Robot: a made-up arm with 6 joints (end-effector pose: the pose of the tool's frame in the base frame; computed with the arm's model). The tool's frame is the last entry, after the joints.
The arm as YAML. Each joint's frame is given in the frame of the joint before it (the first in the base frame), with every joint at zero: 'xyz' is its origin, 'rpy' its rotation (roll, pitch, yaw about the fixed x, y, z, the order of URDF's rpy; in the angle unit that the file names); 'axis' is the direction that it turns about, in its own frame. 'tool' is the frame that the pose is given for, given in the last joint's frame.
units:
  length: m
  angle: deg
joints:
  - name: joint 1
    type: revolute
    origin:
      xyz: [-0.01, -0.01, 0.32]
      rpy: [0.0, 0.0, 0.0]
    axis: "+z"
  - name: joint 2
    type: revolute
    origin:
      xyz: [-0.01, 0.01, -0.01]
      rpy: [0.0, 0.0, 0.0]
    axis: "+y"
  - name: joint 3
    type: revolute
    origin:
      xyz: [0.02, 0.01, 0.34]
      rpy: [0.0, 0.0, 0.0]
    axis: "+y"
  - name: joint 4
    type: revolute
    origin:
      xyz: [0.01, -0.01, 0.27]
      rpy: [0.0, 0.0, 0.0]
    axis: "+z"
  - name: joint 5
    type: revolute
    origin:
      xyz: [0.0, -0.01, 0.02]
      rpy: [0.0, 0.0, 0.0]
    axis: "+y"
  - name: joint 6
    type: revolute
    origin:
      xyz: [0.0, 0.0, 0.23]
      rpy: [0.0, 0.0, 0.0]
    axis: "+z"
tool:
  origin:
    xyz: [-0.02, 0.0, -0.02]
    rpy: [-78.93, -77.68, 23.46]
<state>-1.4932 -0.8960 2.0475 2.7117 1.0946 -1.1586</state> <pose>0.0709 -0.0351 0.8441 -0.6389 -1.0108 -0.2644</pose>
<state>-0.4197 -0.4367 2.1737 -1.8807 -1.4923 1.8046</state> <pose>0.2282 0.1224 0.5300 -0.7386 0.0595 1.3596</pose>
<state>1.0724 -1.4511 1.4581 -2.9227 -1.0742 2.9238</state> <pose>-0.1430 -0.1246 0.7764 -0.8244 -0.9743 0.9920</pose>
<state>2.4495 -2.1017 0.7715 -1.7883 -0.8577 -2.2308</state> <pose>0.4493 -0.5934 0.3060 -1.2662 1.2016 -1.3289</pose>
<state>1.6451 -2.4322 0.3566 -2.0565 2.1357 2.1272</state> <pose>0.1448 -0.3482 -0.0988 -2.8042 -0.8205 0.2458</pose>
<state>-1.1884 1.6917 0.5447 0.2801 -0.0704 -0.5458</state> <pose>0.2638 -0.6865 -0.0423 -0.5688 1.2240 -0.4975</pose>
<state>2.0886 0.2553 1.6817 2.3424 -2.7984 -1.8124</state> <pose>-0.0468 0.1565 0.5483 -1.8379 0.9702 -0.5323</pose>
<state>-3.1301 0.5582 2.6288 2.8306 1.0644 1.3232</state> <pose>-0.3314 -0.1071 0.1851 -0.0103 2.5489 -0.2728</pose>
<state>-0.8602 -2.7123 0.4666 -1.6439 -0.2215 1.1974</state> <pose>-0.3165 0.4461 -0.3105 0.5642 1.6353 1.2400</pose>
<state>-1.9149 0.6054 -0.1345 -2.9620 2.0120 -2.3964</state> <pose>-0.0797 -0.1266 0.8220 2.4479 1.6401 0.3945</pose>
